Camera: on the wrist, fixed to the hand. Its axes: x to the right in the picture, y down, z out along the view.
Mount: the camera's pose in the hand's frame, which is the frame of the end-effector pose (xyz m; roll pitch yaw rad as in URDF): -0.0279 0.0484 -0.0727 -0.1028 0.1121 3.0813
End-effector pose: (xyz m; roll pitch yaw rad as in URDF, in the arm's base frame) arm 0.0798 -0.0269 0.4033 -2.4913 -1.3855 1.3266
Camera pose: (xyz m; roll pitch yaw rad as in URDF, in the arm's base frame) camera 0.1519 -0.0791 0.3811 2.8381 1.3063 -1.3580
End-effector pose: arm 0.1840 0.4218 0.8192 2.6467 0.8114 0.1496
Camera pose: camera 0.2286 0.4204 0.8993 -2.7455 -0.9386 -2.9927
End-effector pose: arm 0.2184 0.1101 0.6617 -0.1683 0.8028 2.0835
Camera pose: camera 0.2251 0.0258 0.6263 0.1040 -0.6814 -1.1100
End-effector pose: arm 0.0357 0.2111 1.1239 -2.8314 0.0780 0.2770
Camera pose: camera 0.0317 0.1390 1.1804 2.7207 -0.1660 -2.7720
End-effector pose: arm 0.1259 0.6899 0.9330 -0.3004 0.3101 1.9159
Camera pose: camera 0.1203 0.6325 0.8617 0.2070 -0.1851 -1.2502
